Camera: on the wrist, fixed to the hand. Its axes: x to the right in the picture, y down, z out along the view.
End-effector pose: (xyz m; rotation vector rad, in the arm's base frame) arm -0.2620 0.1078 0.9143 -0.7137 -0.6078 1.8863
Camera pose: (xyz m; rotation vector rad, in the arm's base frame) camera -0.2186 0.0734 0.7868 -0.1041 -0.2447 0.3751
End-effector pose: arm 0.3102 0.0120 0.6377 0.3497 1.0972 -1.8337
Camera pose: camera 0.3568 0.1051 0.5457 -0.0386 -0.8439 2.3735
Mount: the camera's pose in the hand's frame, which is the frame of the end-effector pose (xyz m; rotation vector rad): -0.0194 0.0731 -0.1166 0.4806 0.3818 -1.5506
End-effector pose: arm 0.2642 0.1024 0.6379 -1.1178 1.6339 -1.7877
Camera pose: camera 0.1674 0.1727 0.5671 1.3854 -0.0542 2.1071
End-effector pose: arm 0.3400 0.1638 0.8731 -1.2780 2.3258 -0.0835
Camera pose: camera 0.2406 0.2004 0.9631 -2.4965 0.8413 -1.3241
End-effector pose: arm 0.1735 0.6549 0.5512 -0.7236 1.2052 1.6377
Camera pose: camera 0.1053 0.5339 0.5559 -1.1991 0.7630 -0.0668
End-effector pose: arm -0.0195 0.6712 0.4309 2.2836 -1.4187 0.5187
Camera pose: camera -0.1053 0.7165 0.5304 2.5796 0.8364 0.6622
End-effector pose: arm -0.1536 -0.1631 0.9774 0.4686 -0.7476 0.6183
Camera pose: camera -0.1573 -0.0476 0.9002 1.1365 0.2641 -0.6009
